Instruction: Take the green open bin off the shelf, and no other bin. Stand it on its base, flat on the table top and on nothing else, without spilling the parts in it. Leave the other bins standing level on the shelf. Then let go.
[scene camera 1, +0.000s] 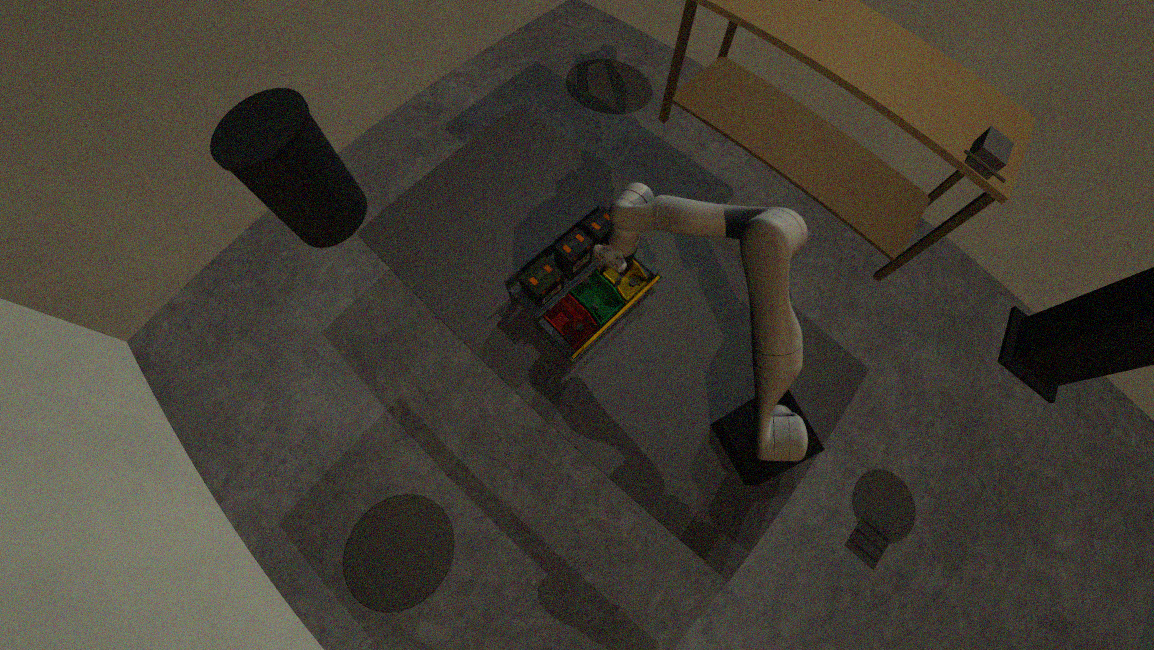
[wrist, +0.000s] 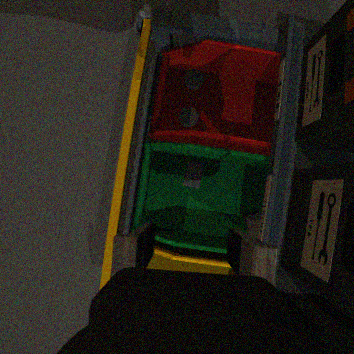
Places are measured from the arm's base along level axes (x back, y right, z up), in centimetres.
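Pixels of known places: gripper, fingertip midpoint: (scene camera 1: 609, 278) (wrist: 190, 241).
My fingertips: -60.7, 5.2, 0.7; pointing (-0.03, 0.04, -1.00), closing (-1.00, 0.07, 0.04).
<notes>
Ahead of a thing's pixels: the offset from my fingertips to its top centre, as dx, dy, dz. "*": to the spot under its first point. Level surfaces: height alone.
The green bin @[* -2.3, -0.9, -15.2] (scene camera 1: 597, 297) (wrist: 210, 200) stands on the shelf between the red bin @[* -4.1, -12.5, -15.2] (scene camera 1: 570, 321) (wrist: 237, 95) and the yellow bin (scene camera 1: 635, 280) (wrist: 190, 262). A small grey part @[-1.1, -5.2, -13.6] (wrist: 192, 180) lies in the green bin. The shelf @[* -9.3, -9.0, -5.8] (wrist: 286, 130) has a yellow front rail @[+7.0, -4.0, -9.5] (scene camera 1: 617, 314) (wrist: 120, 185). My gripper (scene camera 1: 618, 268) (wrist: 190, 241) is open and empty. Its fingers stand apart at either side of the view of the green and yellow bins' adjoining walls. Their exact height is unclear. The gripper body hides most of the yellow bin in the wrist view.
Black bins with orange marks @[-14.6, -12.2, +3.8] (scene camera 1: 542, 278) stand behind the row; their tool labels @[-9.2, -1.0, +2.3] (wrist: 324, 227) face the shelf. Round grey parts @[* -1.2, -17.1, -14.1] (wrist: 194, 79) lie in the red bin. The grey table top @[dz -16.0] (scene camera 1: 662, 363) (wrist: 55, 150) extends in front of the yellow rail.
</notes>
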